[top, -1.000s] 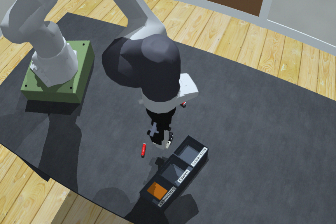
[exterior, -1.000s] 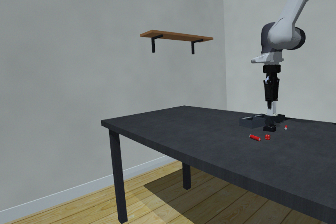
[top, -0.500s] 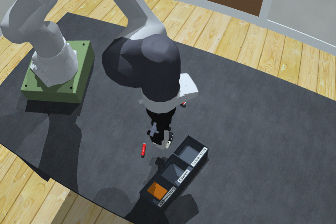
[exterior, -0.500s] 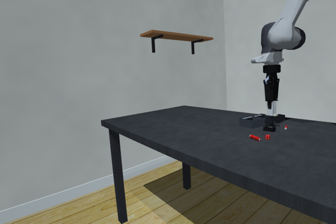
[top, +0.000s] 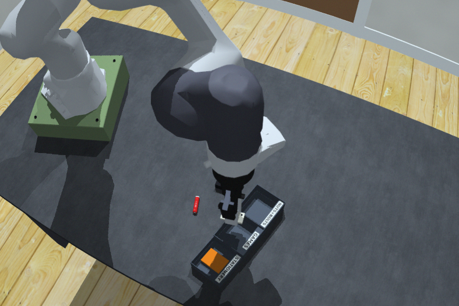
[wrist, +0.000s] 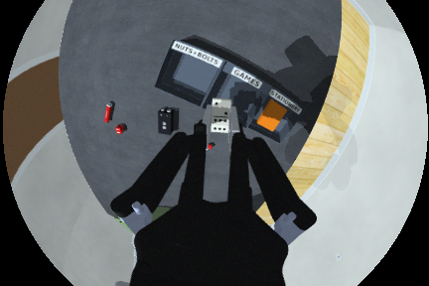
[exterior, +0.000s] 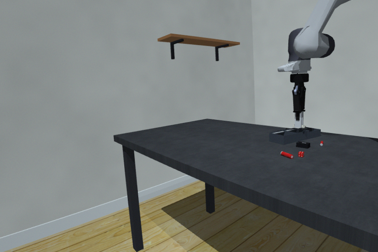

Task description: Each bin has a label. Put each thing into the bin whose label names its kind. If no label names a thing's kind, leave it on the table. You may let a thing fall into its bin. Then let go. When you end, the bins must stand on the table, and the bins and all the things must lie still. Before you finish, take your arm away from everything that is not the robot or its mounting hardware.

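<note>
My hand is 30 mm short of the bin tray, 20 mm to the left of it and 80 mm above it. The rest, counted from my hand: black 9V battery 60 mm behind, 90 mm to the left, 90 mm below; then orange block 10 mm ahead, 100 mm to the right, 80 mm below; then white domino 30 mm below.
</note>
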